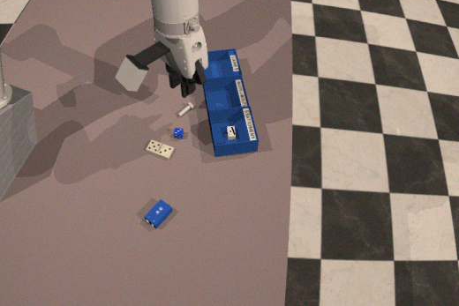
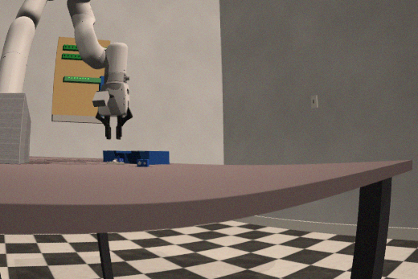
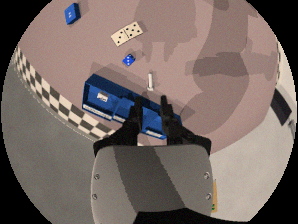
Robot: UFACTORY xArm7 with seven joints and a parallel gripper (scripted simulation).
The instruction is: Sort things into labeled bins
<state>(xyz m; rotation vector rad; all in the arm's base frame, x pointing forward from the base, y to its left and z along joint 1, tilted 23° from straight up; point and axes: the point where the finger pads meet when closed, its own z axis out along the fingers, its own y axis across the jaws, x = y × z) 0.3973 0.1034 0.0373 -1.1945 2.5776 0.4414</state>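
Now: the bolt 9 cm below my hand. From my hand the other things lie so: blue three-part bin: 8 cm below, 8 cm ahead, 3 cm to the left; blue die: 9 cm below, 6 cm to the right; white sharpener: 10 cm ahead, 8 cm below, 5 cm to the right.
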